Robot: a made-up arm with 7 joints. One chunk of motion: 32 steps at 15 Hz.
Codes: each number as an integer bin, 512 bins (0 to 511) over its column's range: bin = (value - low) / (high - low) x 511, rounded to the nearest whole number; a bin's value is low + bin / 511 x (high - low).
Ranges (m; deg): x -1.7..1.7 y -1.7..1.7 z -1.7..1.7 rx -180..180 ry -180..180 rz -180..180
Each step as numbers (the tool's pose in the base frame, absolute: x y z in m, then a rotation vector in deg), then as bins.
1 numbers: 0.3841 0.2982 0.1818 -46.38 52.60 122.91
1 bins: 313 300 283 190 330 430
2 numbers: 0.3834 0.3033 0.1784 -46.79 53.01 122.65
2 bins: 313 301 282 189 331 430
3 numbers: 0.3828 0.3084 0.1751 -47.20 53.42 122.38
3 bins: 313 302 282 189 331 429
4 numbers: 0.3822 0.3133 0.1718 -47.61 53.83 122.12
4 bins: 313 303 281 188 332 429
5 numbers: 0.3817 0.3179 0.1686 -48.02 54.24 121.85
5 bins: 313 303 281 187 332 428
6 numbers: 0.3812 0.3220 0.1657 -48.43 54.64 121.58
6 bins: 313 304 280 187 333 428
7 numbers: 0.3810 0.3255 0.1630 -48.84 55.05 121.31
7 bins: 313 304 280 186 334 428
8 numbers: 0.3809 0.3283 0.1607 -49.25 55.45 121.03
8 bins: 313 305 280 186 334 427
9 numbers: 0.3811 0.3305 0.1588 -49.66 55.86 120.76
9 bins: 313 305 279 185 335 427
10 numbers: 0.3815 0.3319 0.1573 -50.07 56.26 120.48
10 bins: 313 305 279 184 335 427
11 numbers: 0.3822 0.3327 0.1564 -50.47 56.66 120.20
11 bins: 313 306 279 184 336 426
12 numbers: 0.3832 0.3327 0.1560 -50.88 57.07 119.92
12 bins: 313 306 279 183 337 426
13 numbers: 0.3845 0.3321 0.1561 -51.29 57.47 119.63
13 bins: 313 305 279 183 337 425
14 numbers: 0.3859 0.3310 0.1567 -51.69 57.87 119.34
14 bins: 313 305 279 182 338 425
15 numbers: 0.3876 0.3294 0.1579 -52.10 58.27 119.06
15 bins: 314 305 279 182 338 424
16 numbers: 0.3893 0.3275 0.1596 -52.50 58.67 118.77
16 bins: 314 305 279 181 339 424
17 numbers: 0.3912 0.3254 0.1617 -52.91 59.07 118.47
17 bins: 314 304 280 180 339 424
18 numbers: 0.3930 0.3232 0.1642 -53.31 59.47 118.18
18 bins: 315 304 280 180 340 423
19 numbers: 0.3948 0.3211 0.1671 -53.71 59.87 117.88
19 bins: 315 304 281 179 340 423
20 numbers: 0.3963 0.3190 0.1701 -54.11 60.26 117.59
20 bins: 315 303 281 179 341 422
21 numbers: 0.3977 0.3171 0.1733 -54.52 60.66 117.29
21 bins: 315 303 282 178 342 422
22 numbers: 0.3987 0.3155 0.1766 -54.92 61.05 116.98
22 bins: 315 303 282 178 342 422
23 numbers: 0.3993 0.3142 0.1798 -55.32 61.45 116.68
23 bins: 316 303 283 177 343 421
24 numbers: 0.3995 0.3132 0.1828 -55.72 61.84 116.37
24 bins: 316 303 283 176 343 421
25 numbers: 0.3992 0.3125 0.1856 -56.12 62.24 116.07
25 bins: 315 302 283 176 344 420
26 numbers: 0.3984 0.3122 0.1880 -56.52 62.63 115.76
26 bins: 315 302 284 175 344 420
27 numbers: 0.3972 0.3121 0.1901 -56.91 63.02 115.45
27 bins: 315 302 284 175 345 419
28 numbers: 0.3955 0.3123 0.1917 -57.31 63.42 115.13
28 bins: 315 302 284 174 346 419
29 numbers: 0.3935 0.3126 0.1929 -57.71 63.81 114.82
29 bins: 315 302 284 174 346 418
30 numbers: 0.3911 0.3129 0.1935 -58.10 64.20 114.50
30 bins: 314 303 285 173 347 418
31 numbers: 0.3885 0.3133 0.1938 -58.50 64.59 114.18
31 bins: 314 303 285 172 347 418
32 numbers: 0.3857 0.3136 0.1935 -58.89 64.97 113.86
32 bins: 313 303 285 172 348 417
